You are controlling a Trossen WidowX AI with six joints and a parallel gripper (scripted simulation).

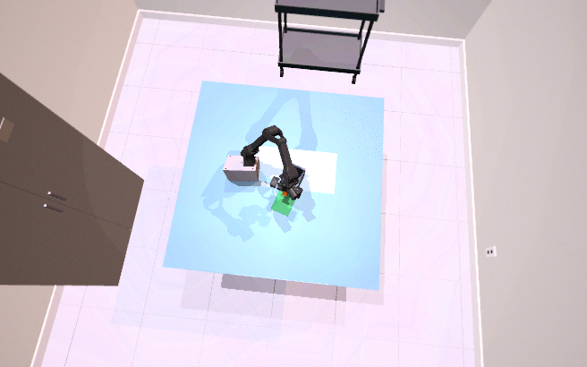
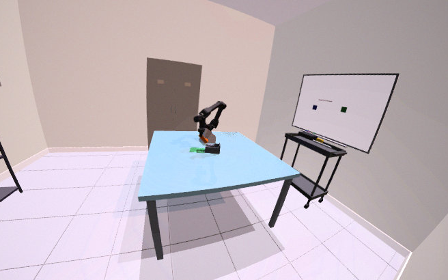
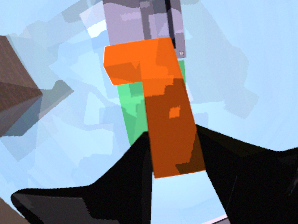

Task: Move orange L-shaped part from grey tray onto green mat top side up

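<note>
My gripper tip is now 2 cm past the green mat, 3 cm to the left of it and 17 cm above it. The rest, counted from my gripper tip: orange L-shaped part: 3 cm to the left, 3 cm below; then grey tray: 4 cm ahead, 12 cm to the left, 17 cm below.
</note>
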